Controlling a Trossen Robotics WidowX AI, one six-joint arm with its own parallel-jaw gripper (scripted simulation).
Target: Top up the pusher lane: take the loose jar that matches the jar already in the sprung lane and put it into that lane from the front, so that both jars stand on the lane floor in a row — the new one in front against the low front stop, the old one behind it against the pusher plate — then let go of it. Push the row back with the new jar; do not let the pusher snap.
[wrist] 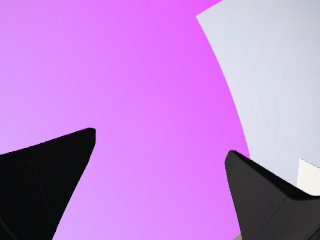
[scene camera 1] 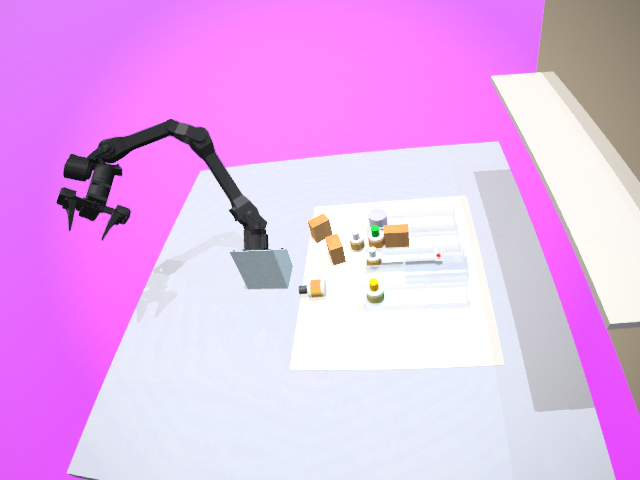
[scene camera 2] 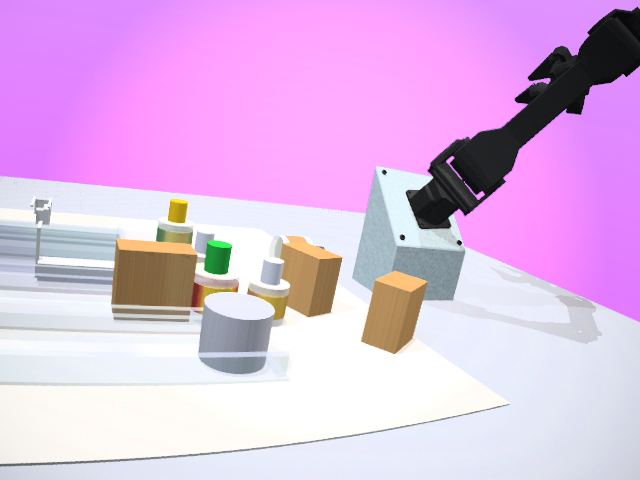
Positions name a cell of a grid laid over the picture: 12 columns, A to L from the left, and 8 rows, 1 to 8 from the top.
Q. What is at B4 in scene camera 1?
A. The gripper.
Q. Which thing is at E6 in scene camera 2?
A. A grey cylinder.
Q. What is the gripper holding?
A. Nothing.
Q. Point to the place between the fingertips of the gripper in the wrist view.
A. G5
